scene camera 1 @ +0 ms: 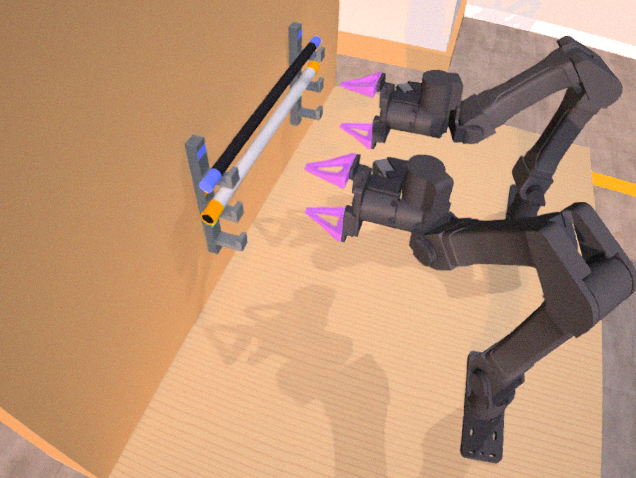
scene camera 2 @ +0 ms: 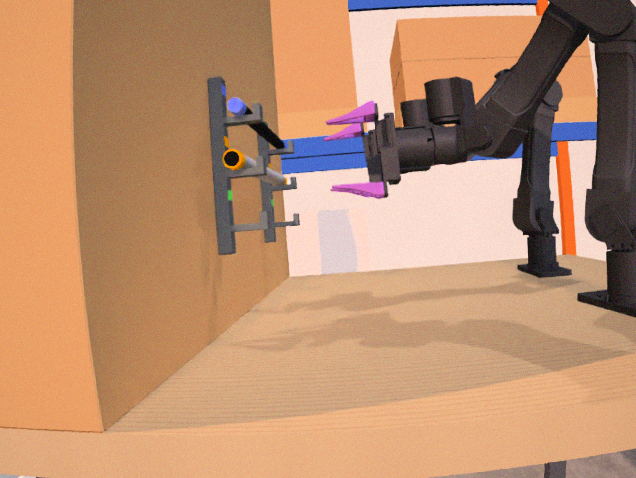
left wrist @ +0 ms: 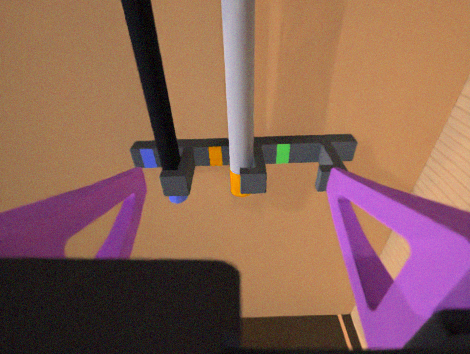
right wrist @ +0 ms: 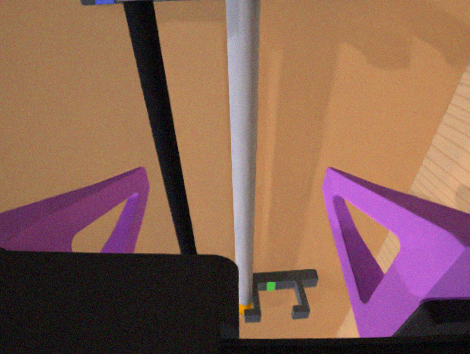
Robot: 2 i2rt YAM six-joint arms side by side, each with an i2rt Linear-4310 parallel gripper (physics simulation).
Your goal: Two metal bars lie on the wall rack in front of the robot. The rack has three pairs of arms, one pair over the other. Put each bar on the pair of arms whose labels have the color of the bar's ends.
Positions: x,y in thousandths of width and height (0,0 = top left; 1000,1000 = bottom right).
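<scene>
Scene camera 1 gives me my left gripper (scene camera 1: 480,396), and I find that same gripper in scene camera 2 (scene camera 2: 518,323) and in the left wrist view (left wrist: 503,501). My right gripper (scene camera 1: 535,221) is visible too, both in scene camera 2 (scene camera 2: 513,344) and in the right wrist view (right wrist: 501,501). There is a black bar (scene camera 1: 328,384), which scene camera 2 (scene camera 2: 413,271) shows me as well. A brown upright panel (right wrist: 778,267) is also in my sight.
</scene>
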